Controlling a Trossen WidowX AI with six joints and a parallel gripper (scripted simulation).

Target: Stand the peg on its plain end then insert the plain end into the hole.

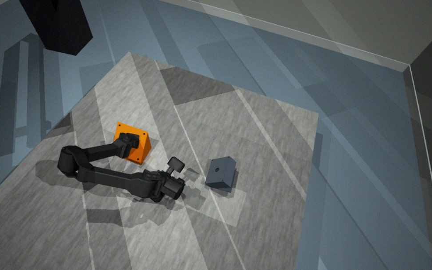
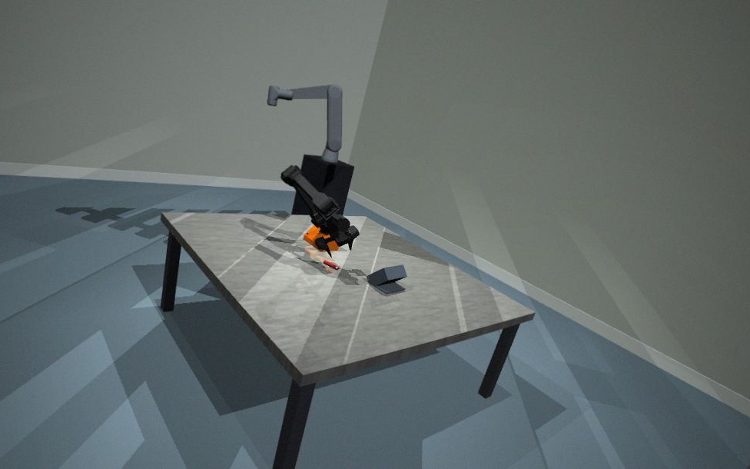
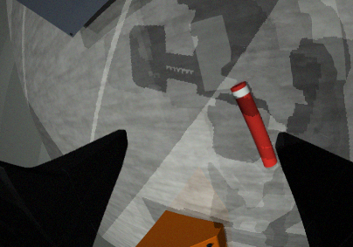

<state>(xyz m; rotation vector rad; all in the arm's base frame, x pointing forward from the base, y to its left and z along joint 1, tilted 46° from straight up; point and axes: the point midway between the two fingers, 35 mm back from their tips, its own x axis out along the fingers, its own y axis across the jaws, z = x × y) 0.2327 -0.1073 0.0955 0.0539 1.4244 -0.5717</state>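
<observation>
Right now my gripper tip is 1 cm past the red peg, 1 cm to the left of it and 7 cm above it. Round my gripper tip: grey sloped panel (20 cm ahead, 10 cm to the left, 3 cm below).
</observation>
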